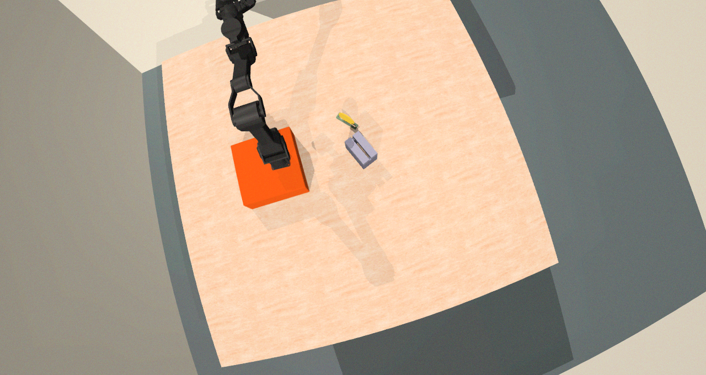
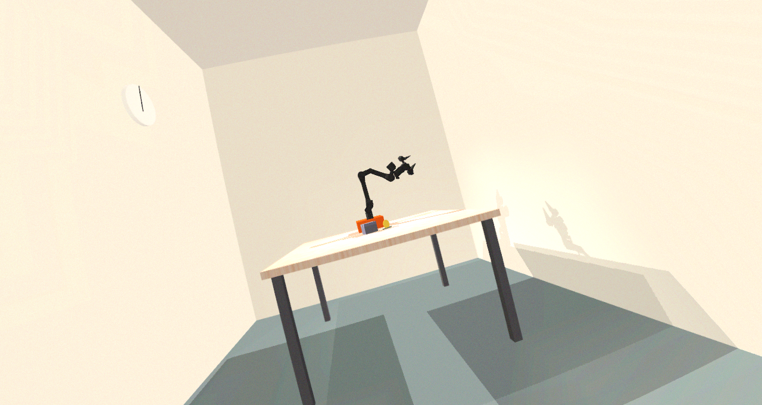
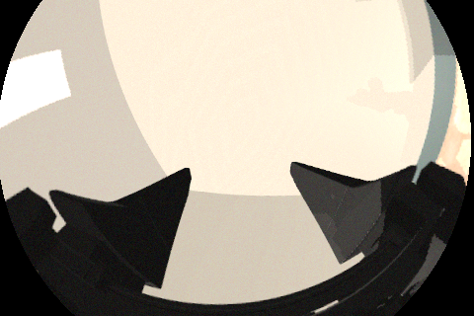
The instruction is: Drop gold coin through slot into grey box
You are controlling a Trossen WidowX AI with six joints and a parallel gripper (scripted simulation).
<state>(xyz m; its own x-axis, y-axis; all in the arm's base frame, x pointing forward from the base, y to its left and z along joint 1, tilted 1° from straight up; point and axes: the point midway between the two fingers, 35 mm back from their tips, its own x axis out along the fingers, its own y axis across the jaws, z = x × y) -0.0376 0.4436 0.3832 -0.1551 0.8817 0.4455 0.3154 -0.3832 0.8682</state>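
Right now the thin gold coin is 45 cm below my gripper tip, 37 cm to the right of it and 28 cm ahead of it.
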